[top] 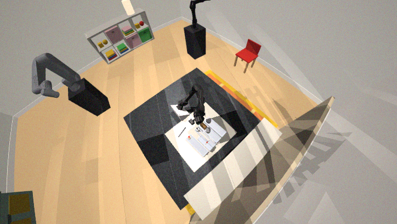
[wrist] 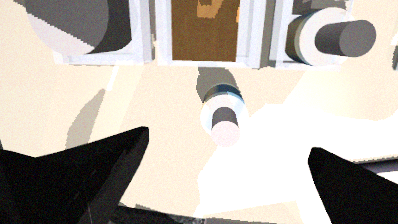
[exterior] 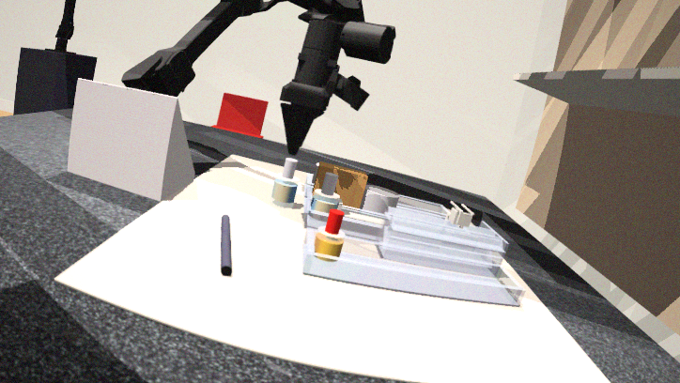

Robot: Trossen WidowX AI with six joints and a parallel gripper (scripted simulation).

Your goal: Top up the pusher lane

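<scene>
Right now my gripper tip is 80 mm short of the brown box, 50 mm above it and 30 mm to the right of it. The rest, counted from my gripper tip: dark pen 210 mm to the right, 80 mm below, 20 mm behind.
</scene>
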